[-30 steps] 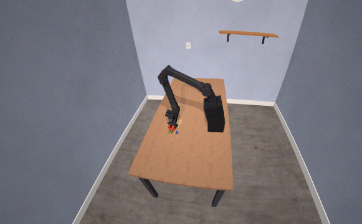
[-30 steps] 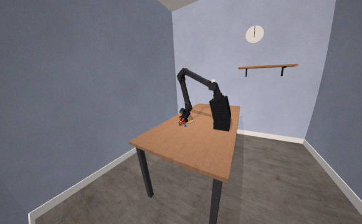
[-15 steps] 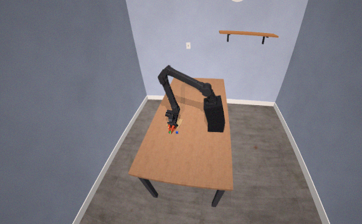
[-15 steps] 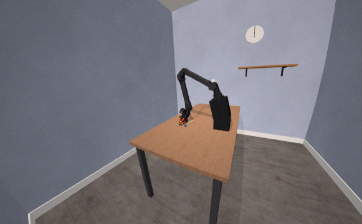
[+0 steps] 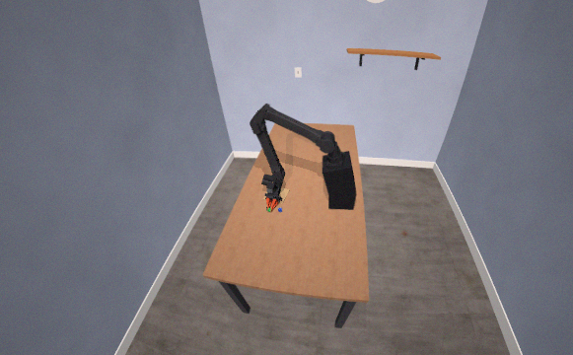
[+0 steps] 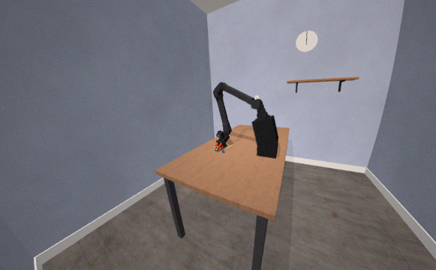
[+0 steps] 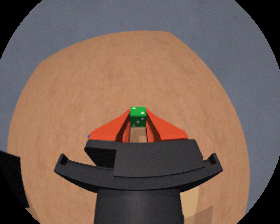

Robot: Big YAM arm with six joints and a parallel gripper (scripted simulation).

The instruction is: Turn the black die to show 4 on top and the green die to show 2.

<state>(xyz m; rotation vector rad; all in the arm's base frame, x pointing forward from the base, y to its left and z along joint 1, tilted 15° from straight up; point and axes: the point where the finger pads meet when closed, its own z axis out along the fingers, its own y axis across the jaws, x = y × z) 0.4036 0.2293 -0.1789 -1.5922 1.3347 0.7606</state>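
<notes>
Now: hand 50 mm past the blue die, 30 mm to the left of it and 10 mm above it. The rest, counted from my hand: black die 60 mm ahead, 150 mm to the right, 10 mm below; green die right at my hand; tan mat 30 mm ahead, 160 mm to the right, 20 mm below.
</notes>
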